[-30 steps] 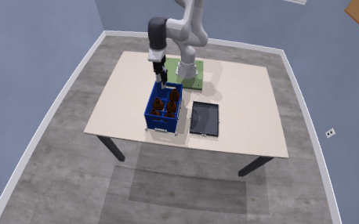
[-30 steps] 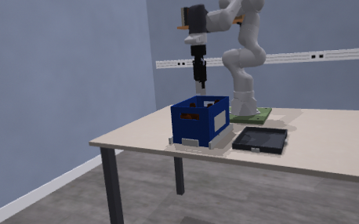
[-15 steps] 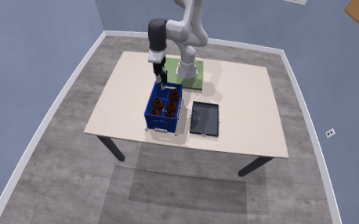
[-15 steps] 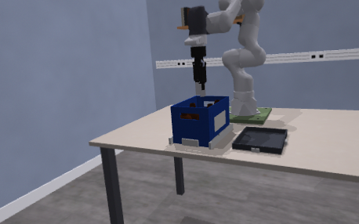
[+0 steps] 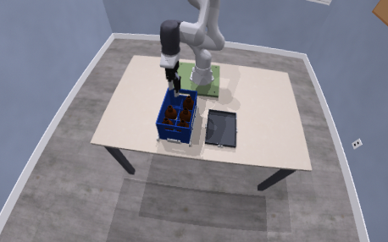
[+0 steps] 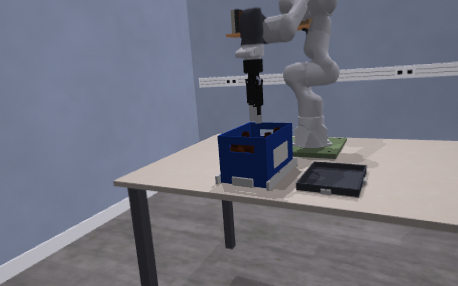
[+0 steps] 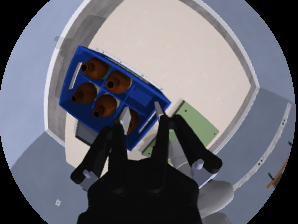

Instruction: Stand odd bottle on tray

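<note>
My gripper is now 13 cm above the bottle, 9 cm to the right of it and 2 cm short of it. Round my hand: blue crate (13 cm below, 9 cm ahead, 3 cm to the left); dark tray (30 cm to the left, 20 cm below, 13 cm ahead).
</note>
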